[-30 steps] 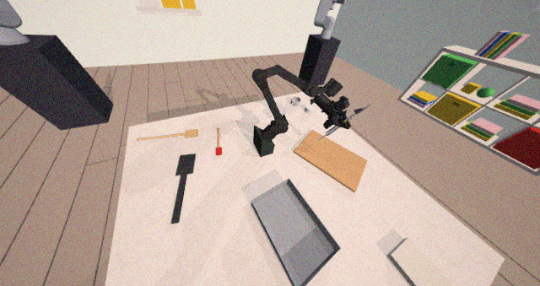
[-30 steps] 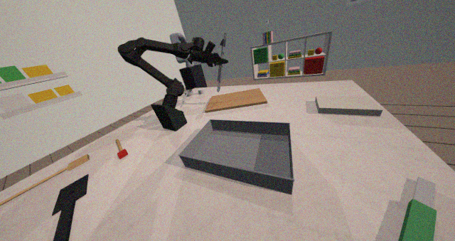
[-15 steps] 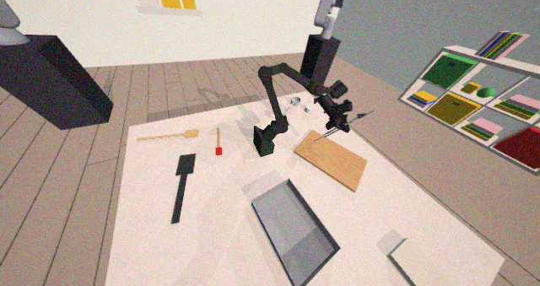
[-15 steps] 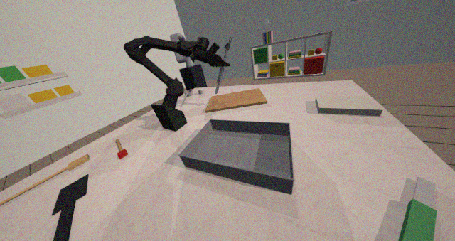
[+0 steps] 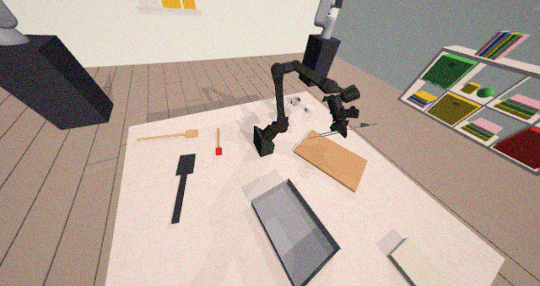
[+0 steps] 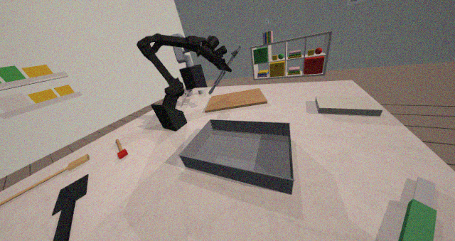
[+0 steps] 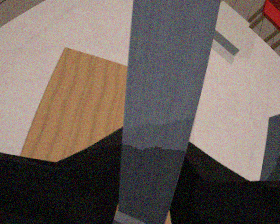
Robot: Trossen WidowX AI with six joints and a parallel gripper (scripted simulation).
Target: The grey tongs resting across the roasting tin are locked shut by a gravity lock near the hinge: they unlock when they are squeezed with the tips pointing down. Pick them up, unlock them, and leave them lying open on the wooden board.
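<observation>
The wooden board is 10 mm behind my gripper tip and 180 mm below it. The rest, counted from my gripper tip: black spatula 180 mm behind, 750 mm to the right, 180 mm below; then grey roasting tin 190 mm ahead, 390 mm to the right, 160 mm below; then red brush 320 mm behind, 560 mm to the right, 180 mm below.
</observation>
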